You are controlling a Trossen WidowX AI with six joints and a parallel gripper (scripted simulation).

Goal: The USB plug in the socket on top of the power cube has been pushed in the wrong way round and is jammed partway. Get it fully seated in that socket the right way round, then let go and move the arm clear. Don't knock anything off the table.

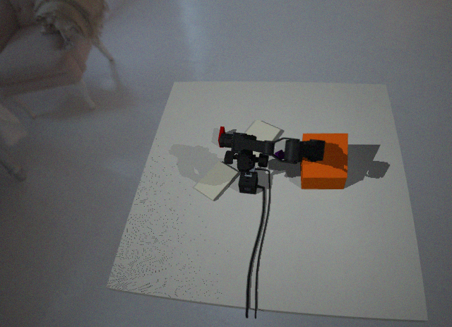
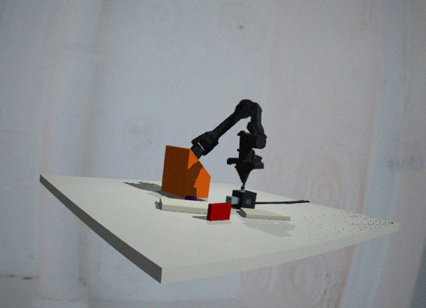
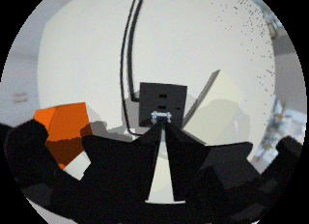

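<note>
The grey USB plug is 20 mm below my gripper tip. From my gripper tip the other things lie so: purple piece: 160 mm behind, 150 mm to the right, 100 mm below; then red block: 280 mm to the right, 140 mm ahead, 80 mm below.
</note>
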